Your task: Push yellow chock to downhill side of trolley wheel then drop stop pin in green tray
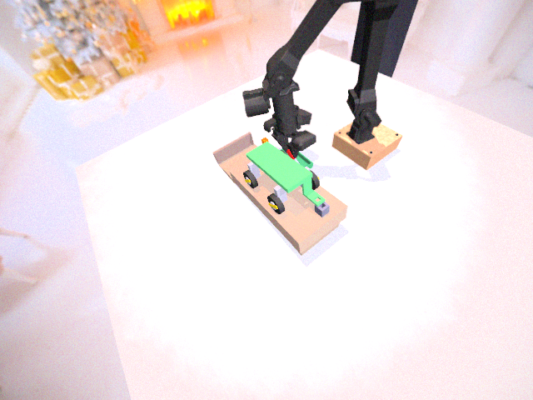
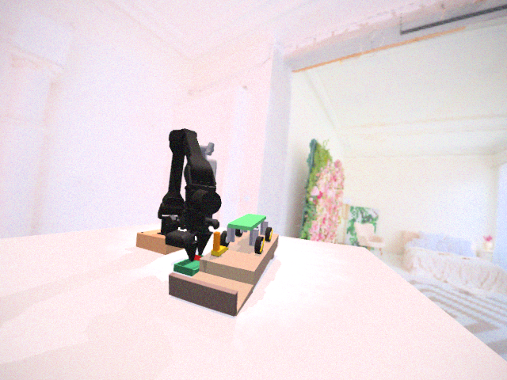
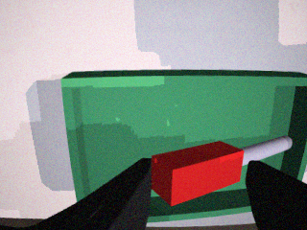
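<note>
Right now the red-headed stop pin is 20 mm to the left of my gripper tip and 10 mm below it. Also, from my gripper tip: end wall 150 mm ahead, 140 mm to the right; then trolley 120 mm to the left, 100 mm ahead, 80 mm above; then yellow chock 70 mm ahead, 50 mm above, 10 mm to the left.
</note>
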